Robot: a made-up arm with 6 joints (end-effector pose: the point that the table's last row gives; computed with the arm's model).
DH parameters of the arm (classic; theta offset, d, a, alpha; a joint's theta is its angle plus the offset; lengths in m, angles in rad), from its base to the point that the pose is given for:
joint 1: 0 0.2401 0 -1.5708
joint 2: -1.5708 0 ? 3.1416
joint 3: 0 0 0 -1.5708
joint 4: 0 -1.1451 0 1.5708
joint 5: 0 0.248 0 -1.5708
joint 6: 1.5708 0 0 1.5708
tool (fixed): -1.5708 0 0 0
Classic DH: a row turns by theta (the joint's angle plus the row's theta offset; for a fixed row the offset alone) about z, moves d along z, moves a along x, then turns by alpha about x.
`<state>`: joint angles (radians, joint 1 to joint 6).
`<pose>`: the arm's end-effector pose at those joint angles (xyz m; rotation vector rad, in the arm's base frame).
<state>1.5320 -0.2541 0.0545 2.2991 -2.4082 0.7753</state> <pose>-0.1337 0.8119 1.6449 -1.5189 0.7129 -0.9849</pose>
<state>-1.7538 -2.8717 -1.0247 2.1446 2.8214 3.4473</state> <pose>0.2698 0.7182 0.4080 -0.0272 1.2330 -0.6349</pose>
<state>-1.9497 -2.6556 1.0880 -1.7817 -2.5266 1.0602</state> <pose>0.6053 1.3801 -1.0130 2.2873 -1.7428 0.4171</pose>
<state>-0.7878 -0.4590 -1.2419 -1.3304 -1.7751 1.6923</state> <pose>0.1265 -0.2108 0.0774 0.6060 0.3962 1.0432</pose>
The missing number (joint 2, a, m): 0.9099
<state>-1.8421 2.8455 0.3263 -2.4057 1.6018 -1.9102</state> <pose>0.3813 0.6848 -1.1625 1.3082 1.0294 2.2947</pose>
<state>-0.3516 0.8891 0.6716 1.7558 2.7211 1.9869</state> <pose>1.7781 -0.6037 0.8044 -1.1648 -2.8427 -0.2988</pose>
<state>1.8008 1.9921 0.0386 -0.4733 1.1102 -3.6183</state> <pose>0.1470 0.3403 -1.1521 2.2920 1.3816 -1.0988</pose>
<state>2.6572 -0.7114 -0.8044 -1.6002 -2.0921 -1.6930</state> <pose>-0.4663 0.2371 0.5761 -2.1945 2.1086 -0.2783</pose>
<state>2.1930 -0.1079 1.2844 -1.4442 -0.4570 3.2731</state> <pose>-0.1771 0.3006 2.2279 0.3190 -2.0582 0.3497</pose>
